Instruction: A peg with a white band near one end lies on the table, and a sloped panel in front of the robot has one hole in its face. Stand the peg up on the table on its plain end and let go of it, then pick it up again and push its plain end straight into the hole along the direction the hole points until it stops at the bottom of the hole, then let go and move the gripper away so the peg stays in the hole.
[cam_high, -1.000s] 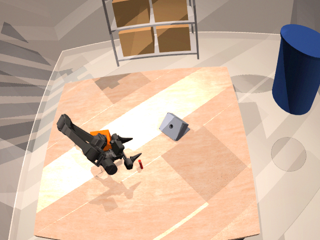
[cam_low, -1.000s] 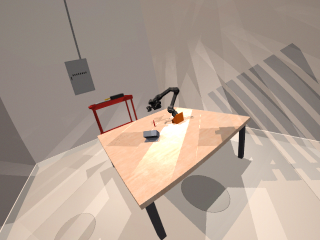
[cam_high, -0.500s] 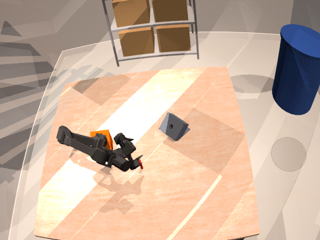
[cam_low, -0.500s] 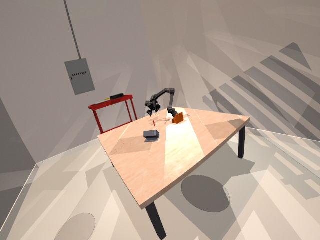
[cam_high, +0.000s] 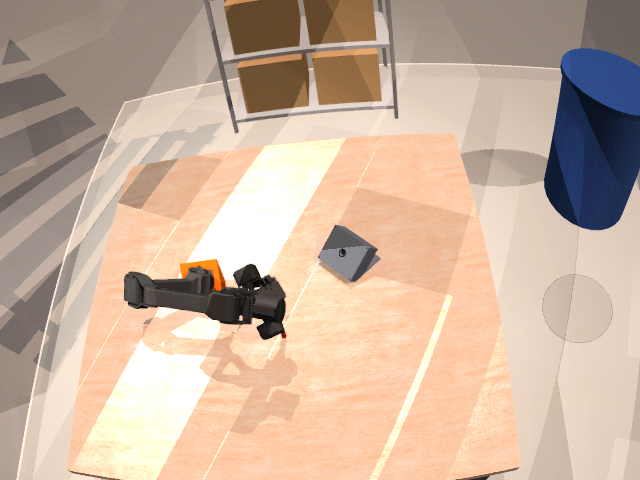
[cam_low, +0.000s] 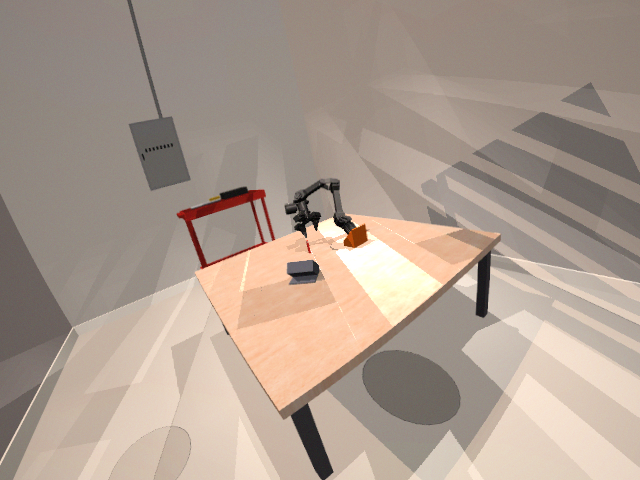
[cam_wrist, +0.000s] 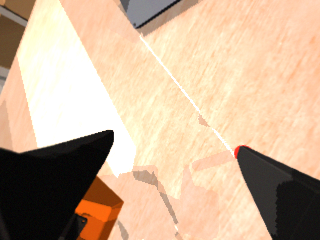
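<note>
Right now my gripper tip is 6 cm above the red peg, 4 cm to the left of it and 2 cm short of it. Round my gripper tip: grey sloped panel 21 cm to the left, 19 cm ahead, 8 cm below.
</note>
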